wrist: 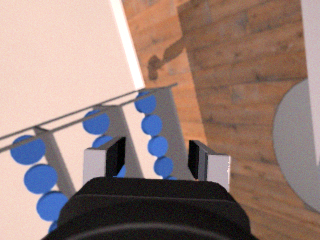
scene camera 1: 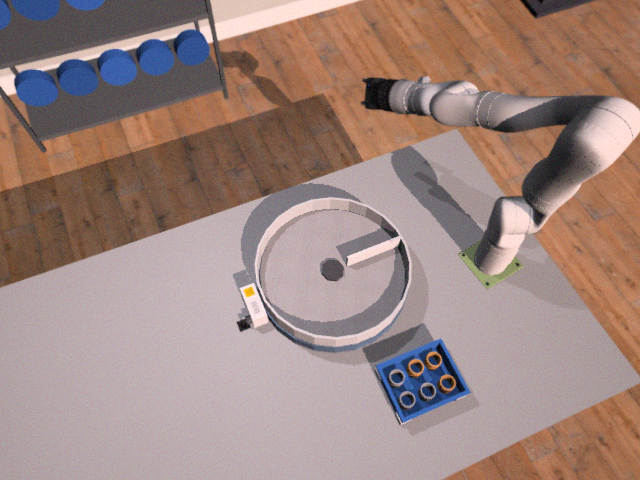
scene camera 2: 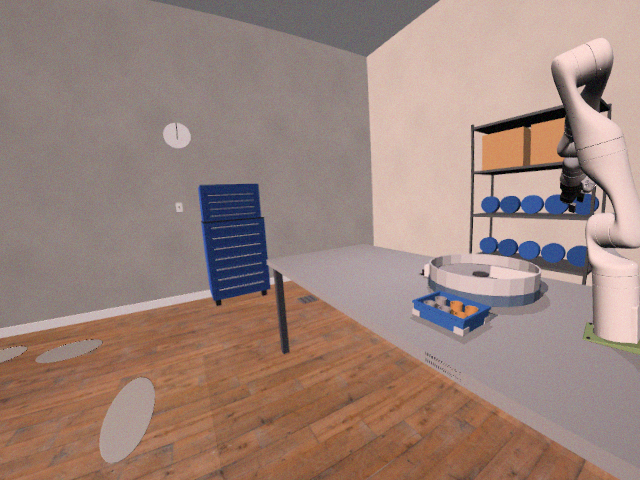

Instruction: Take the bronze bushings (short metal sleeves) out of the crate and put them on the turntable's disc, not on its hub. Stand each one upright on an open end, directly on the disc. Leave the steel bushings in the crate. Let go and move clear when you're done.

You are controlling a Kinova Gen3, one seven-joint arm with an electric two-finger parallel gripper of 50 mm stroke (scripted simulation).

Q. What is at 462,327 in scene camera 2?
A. A blue crate.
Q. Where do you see a blue crate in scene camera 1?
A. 447,367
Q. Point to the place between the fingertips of my gripper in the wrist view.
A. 156,151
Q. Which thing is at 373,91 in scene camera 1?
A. My gripper.
